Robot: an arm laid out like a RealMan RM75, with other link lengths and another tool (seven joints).
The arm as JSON. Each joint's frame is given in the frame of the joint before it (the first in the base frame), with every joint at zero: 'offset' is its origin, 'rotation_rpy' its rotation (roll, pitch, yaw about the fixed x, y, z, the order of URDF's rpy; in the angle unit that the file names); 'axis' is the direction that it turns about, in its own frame. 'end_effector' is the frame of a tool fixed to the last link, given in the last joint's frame.
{
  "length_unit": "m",
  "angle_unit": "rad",
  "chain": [
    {
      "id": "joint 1",
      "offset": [
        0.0,
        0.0,
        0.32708
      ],
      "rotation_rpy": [
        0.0,
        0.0,
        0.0
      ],
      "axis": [
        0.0,
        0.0,
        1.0
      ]
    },
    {
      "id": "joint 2",
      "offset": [
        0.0,
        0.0,
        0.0
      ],
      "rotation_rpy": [
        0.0,
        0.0,
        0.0
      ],
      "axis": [
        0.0,
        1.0,
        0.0
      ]
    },
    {
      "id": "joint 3",
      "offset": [
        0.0,
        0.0,
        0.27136
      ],
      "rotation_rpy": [
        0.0,
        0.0,
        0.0
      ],
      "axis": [
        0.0,
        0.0,
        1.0
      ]
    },
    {
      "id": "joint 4",
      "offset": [
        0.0,
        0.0,
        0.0
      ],
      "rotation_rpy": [
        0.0,
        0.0,
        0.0
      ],
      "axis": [
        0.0,
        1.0,
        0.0
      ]
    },
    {
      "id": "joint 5",
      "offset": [
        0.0,
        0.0,
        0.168
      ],
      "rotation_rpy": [
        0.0,
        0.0,
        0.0
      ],
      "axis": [
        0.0,
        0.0,
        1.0
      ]
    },
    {
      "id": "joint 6",
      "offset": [
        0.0,
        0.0,
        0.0
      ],
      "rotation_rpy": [
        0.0,
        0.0,
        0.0
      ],
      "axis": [
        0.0,
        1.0,
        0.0
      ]
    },
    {
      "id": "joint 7",
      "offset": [
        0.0,
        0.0,
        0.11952
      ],
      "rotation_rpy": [
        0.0,
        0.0,
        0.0
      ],
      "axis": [
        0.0,
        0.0,
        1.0
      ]
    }
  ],
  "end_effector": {
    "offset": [
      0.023,
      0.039,
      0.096
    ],
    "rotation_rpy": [
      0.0,
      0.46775,
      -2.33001
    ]
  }
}
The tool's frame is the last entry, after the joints.
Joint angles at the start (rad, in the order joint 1, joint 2, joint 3, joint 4, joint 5, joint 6, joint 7): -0.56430, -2.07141, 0.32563, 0.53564, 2.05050, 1.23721, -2.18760
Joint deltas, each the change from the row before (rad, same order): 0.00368, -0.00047, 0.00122, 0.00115, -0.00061, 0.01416, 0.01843; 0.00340, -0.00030, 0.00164, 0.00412, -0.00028, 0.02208, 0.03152; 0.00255, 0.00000, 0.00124, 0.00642, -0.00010, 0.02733, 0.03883; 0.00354, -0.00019, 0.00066, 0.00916, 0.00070, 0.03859, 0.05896; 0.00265, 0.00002, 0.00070, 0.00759, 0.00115, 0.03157, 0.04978; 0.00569, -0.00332, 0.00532, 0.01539, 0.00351, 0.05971, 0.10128; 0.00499, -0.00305, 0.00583, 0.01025, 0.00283, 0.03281, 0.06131; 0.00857, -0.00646, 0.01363, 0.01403, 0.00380, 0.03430, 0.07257; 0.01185, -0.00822, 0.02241, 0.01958, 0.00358, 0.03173, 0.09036; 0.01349, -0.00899, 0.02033, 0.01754, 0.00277, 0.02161, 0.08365; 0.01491, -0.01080, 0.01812, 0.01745, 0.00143, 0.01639, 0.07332; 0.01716, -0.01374, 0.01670, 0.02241, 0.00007, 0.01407, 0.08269; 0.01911, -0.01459, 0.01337, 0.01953, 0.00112, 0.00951, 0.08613
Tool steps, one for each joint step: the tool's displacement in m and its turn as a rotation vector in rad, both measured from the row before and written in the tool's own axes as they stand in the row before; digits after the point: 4 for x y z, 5 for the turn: 0.0012, -0.0034, -0.0007, 0.00282, -0.00153, 0.02055; 0.0007, -0.0053, -0.0013, 0.00137, -0.00363, 0.03796; -0.0001, -0.0064, -0.0020, 0.00040, -0.00624, 0.04856; -0.0002, -0.0091, -0.0029, -0.00186, -0.01006, 0.07166; -0.0004, -0.0075, -0.0025, -0.00257, -0.00885, 0.06046; -0.0002, -0.0163, -0.0038, -0.00473, -0.01738, 0.12204; 0.0001, -0.0099, -0.0019, -0.00450, -0.00891, 0.07289; 0.0009, -0.0129, -0.0012, -0.00446, -0.00692, 0.08650; 0.0016, -0.0147, -0.0007, -0.01211, -0.00365, 0.10670; 0.0019, -0.0130, -0.0003, -0.01563, -0.00157, 0.09225; 0.0015, -0.0120, -0.0002, -0.01542, -0.00202, 0.07716; 0.0011, -0.0121, -0.0003, -0.02474, -0.00222, 0.08325; 0.0014, -0.0122, -0.0001, -0.02810, -0.00014, 0.07921
